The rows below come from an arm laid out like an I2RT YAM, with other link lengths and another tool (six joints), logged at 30 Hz.
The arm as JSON. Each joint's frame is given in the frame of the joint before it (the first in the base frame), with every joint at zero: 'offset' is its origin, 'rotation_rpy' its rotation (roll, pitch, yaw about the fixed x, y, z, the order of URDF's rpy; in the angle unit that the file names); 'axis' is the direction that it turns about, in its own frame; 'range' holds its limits. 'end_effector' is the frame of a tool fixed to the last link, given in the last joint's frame.
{
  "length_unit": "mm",
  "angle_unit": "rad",
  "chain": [
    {
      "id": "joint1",
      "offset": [
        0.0,
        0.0,
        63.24
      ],
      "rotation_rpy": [
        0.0,
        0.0,
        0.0
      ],
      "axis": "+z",
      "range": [
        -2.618,
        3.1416
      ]
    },
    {
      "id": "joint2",
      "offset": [
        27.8,
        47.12,
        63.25
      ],
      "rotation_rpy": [
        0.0,
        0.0,
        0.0
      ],
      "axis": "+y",
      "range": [
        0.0,
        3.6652
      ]
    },
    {
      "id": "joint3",
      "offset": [
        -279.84,
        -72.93,
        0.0
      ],
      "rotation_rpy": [
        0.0,
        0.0,
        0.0
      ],
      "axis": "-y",
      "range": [
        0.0,
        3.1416
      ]
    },
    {
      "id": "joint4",
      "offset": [
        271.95,
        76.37,
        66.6
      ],
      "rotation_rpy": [
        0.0,
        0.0,
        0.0
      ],
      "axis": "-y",
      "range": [
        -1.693,
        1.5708
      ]
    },
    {
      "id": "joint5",
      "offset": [
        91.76,
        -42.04,
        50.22
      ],
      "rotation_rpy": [
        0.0,
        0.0,
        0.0
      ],
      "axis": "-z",
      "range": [
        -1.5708,
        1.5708
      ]
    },
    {
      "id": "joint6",
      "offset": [
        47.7,
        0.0,
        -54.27
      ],
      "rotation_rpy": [
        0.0,
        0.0,
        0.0
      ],
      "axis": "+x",
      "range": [
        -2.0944,
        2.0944
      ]
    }
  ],
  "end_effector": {
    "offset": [
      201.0,
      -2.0,
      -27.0
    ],
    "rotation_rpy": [
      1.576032,
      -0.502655,
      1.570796
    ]
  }
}
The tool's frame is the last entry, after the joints.
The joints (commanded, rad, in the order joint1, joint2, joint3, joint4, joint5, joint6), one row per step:
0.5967 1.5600 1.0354 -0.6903 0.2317 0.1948
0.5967 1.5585 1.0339 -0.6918 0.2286 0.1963
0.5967 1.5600 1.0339 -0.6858 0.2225 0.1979
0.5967 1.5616 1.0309 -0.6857 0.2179 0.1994
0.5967 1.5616 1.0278 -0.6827 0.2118 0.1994
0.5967 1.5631 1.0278 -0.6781 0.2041 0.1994
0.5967 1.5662 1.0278 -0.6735 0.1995 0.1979
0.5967 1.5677 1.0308 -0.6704 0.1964 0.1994
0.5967 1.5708 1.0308 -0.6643 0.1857 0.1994
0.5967 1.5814 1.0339 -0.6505 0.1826 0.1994
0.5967 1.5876 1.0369 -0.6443 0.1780 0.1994
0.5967 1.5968 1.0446 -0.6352 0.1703 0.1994
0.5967 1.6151 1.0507 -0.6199 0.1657 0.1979
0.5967 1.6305 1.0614 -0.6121 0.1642 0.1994
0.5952 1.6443 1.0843 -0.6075 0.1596 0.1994
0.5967 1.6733 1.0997 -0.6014 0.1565 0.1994
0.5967 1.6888 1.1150 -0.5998 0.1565 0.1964
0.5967 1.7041 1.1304 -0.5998 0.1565 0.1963
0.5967 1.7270 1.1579 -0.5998 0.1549 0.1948
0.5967 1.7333 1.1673 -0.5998 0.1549 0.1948
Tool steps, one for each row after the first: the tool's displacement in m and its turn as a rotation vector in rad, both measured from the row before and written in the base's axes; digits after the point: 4 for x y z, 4 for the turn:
-0.0011 0.0002 -0.0003 0.0022 0.0029 -0.0003
0.0007 0.0023 -0.0003 0.0079 -0.0005 0.0007
-0.0017 0.0002 -0.0019 0.0016 0.0062 0.0002
-0.0010 0.0011 -0.0011 0.0047 0.0033 0.0021
0.0001 0.0024 -0.0005 0.0077 0.0015 0.0027
0.0004 0.0016 -0.0009 0.0038 0.0011 0.0030
0.0013 0.0018 0.0007 0.0056 -0.0021 -0.0003
0.0000 0.0032 -0.0010 0.0100 0.0031 0.0038
0.0032 0.0031 -0.0016 0.0059 -0.0036 0.0011
0.0014 0.0023 -0.0008 0.0052 -0.0001 0.0017
0.0031 0.0044 0.0000 0.0102 -0.0023 0.0029
0.0036 0.0038 -0.0033 0.0047 -0.0003 0.0031
0.0038 0.0031 -0.0012 0.0035 -0.0017 -0.0008
0.0073 0.0055 0.0034 0.0112 -0.0090 0.0003
0.0030 0.0037 -0.0052 -0.0018 0.0078 0.0027
0.0040 0.0026 -0.0004 -0.0004 -0.0014 0.0027
0.0035 0.0024 -0.0005 0.0000 -0.0001 0.0001
0.0066 0.0049 0.0007 0.0032 -0.0031 0.0020
0.0025 0.0017 0.0009 0.0017 -0.0026 0.0000

